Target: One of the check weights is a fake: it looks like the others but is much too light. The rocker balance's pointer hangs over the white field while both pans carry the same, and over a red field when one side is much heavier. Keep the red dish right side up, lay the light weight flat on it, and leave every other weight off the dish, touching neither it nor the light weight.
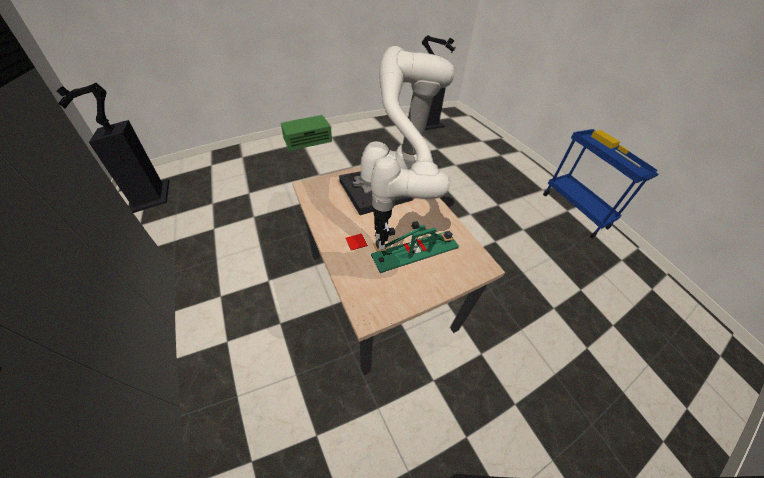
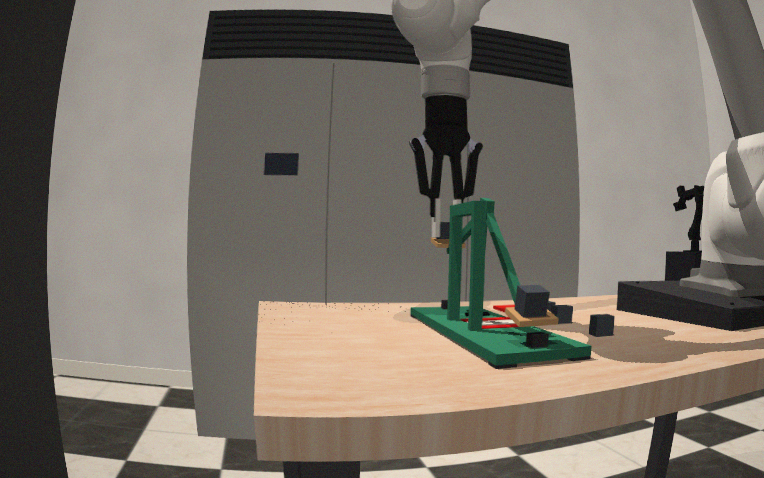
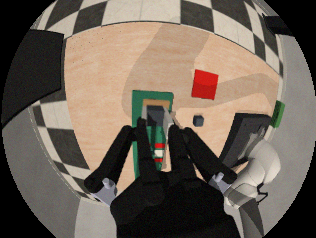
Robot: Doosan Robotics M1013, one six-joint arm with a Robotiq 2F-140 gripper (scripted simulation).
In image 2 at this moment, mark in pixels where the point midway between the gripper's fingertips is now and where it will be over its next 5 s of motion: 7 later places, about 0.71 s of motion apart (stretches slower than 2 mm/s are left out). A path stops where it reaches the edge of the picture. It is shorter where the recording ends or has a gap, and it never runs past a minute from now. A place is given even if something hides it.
My gripper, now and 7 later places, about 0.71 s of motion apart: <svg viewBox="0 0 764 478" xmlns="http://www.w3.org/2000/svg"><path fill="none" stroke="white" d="M446 237L446 246L446 254L447 261L449 225L449 199L448 162L467 148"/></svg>
